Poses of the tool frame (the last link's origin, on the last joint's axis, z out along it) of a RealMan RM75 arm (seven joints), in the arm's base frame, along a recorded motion.
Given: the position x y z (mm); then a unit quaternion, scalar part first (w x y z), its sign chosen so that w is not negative.
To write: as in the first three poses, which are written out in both.
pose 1, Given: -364, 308, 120, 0.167, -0.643, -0.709, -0.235
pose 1, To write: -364, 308, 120, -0.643, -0.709, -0.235, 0.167
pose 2, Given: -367, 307, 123, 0.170, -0.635, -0.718, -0.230
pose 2, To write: -367, 307, 123, -0.635, -0.718, -0.230, 0.170
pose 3, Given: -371, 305, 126, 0.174, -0.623, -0.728, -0.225
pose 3, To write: -371, 305, 126, -0.623, -0.728, -0.225, 0.174
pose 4, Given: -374, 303, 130, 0.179, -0.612, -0.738, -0.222
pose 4, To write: -374, 303, 130, -0.612, -0.738, -0.222, 0.179
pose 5, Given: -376, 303, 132, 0.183, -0.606, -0.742, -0.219
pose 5, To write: -376, 303, 132, -0.606, -0.742, -0.219, 0.183
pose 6, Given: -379, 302, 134, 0.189, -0.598, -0.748, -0.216
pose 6, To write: -379, 302, 134, -0.598, -0.748, -0.216, 0.189
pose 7, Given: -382, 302, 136, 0.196, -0.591, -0.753, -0.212
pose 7, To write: -382, 302, 136, -0.591, -0.753, -0.212, 0.196
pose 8, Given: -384, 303, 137, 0.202, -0.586, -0.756, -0.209
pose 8, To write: -384, 303, 137, -0.586, -0.756, -0.209, 0.202
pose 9, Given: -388, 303, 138, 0.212, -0.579, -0.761, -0.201
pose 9, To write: -388, 303, 138, -0.579, -0.761, -0.201, 0.212
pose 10, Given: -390, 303, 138, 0.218, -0.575, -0.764, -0.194
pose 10, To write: -390, 303, 138, -0.575, -0.764, -0.194, 0.218
